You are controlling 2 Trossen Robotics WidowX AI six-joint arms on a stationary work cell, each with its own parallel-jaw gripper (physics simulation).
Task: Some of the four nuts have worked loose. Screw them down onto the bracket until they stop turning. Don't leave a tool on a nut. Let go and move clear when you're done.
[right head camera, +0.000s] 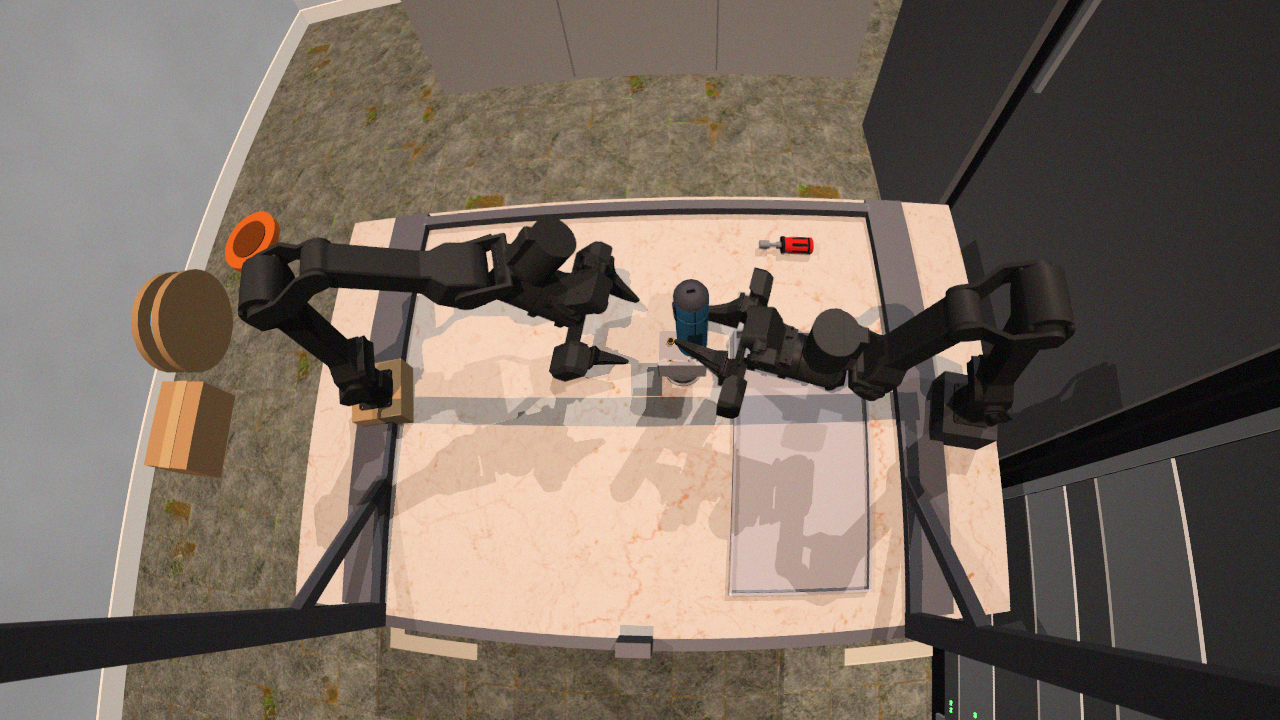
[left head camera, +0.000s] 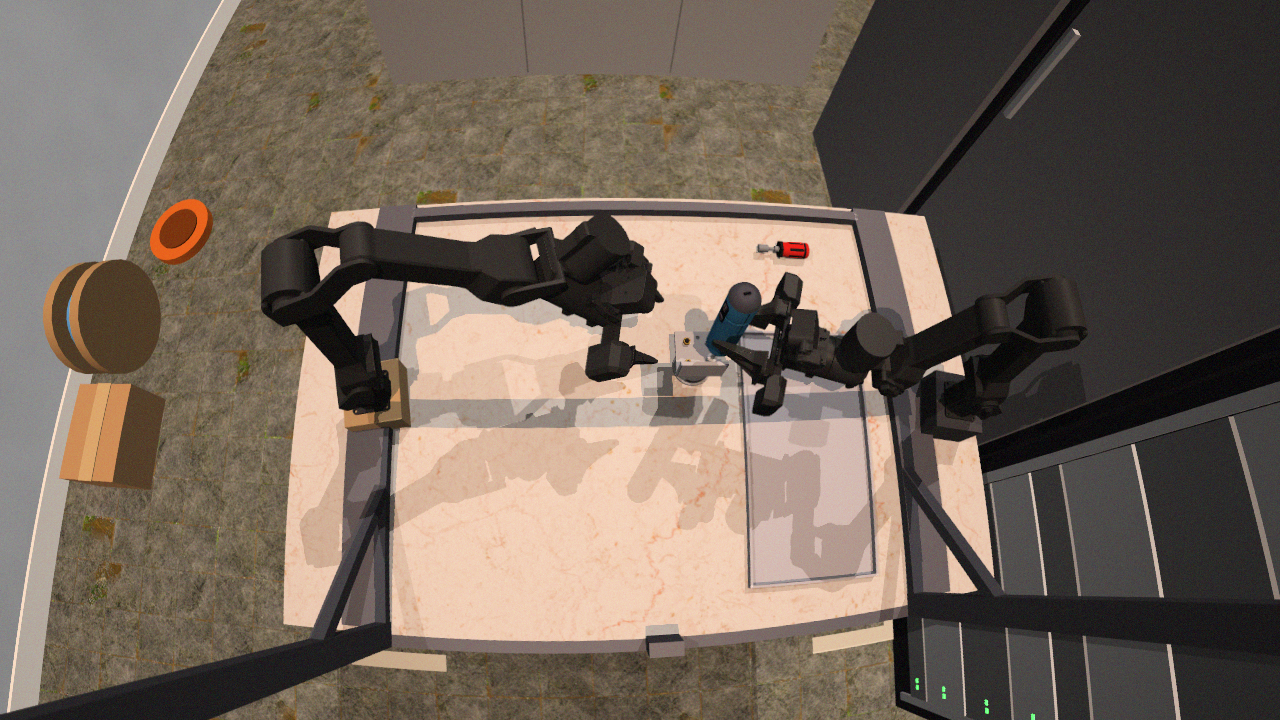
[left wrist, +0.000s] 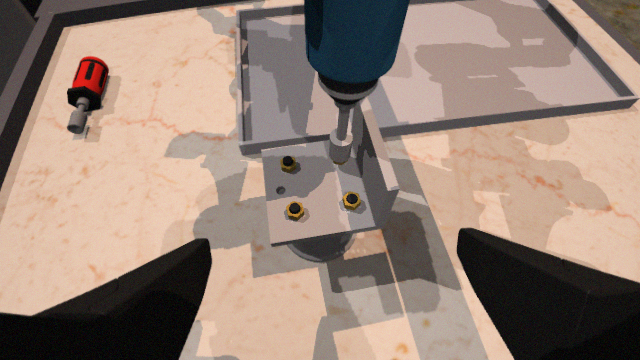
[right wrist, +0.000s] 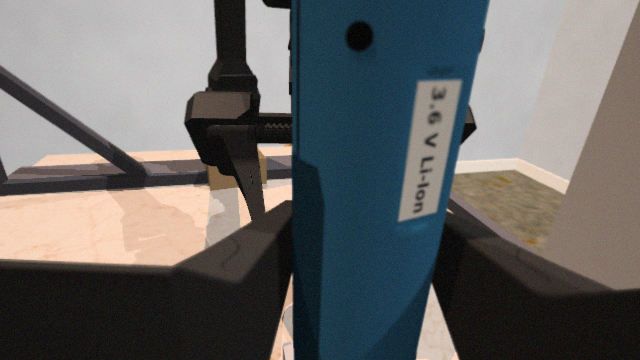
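Seen in the pictures: left gripper, fingertip midpoint: (right head camera: 632, 331) (left head camera: 658, 331) (left wrist: 335, 245); right gripper, fingertip midpoint: (right head camera: 679, 325) (left head camera: 715, 326) (right wrist: 359, 215); left arm's base, origin of the base link: (right head camera: 376, 390) (left head camera: 371, 392); right arm's base, origin of the base link: (right head camera: 971, 405) (left head camera: 959, 401).
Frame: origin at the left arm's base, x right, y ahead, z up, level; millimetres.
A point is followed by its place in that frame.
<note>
The grey bracket (left wrist: 320, 222) {x 17, y 489, z 16 mm} (left head camera: 687, 347) {x 13, y 500, z 16 mm} has a flat plate and an upright flange. In the left wrist view three brass nuts show on dark studs: one nut (left wrist: 288, 163) {x 10, y 532, z 24 mm} at the far left, one nut (left wrist: 295, 210) {x 4, y 498, z 24 mm} at the near left and one nut (left wrist: 351, 200) {x 38, y 493, z 24 mm} at the near right. The blue power screwdriver (left wrist: 356, 40) {x 38, y 507, z 126 mm} (left head camera: 735, 315) {x 62, y 511, z 242 mm} (right head camera: 691, 308) {x 65, y 521, z 259 mm} (right wrist: 370, 175) {x 57, y 542, z 184 mm} is upright; its socket (left wrist: 340, 145) {x 41, y 521, z 44 mm} covers the far right nut, mostly hidden. My right gripper (right wrist: 359, 215) {x 39, y 511, z 154 mm} is shut on the screwdriver's body. My left gripper (left wrist: 335, 245) {x 8, y 449, z 89 mm} (right head camera: 633, 331) {x 8, y 449, z 89 mm} is open and empty, left of the bracket.
A red screwdriver with a socket tip (left head camera: 793, 249) {x -154, y 745, z -23 mm} (right head camera: 796, 244) {x -154, y 746, z -23 mm} (left wrist: 90, 77) {x -152, y 742, z -24 mm} lies at the back right of the table. A shallow grey tray (left head camera: 810, 582) {x 409, y 625, z -34 mm} (right head camera: 796, 591) {x 407, y 631, z -46 mm} (left wrist: 510, 118) {x 244, y 556, z -44 mm} lies at the right, close to the bracket. Dark frame posts stand along the table's sides.
</note>
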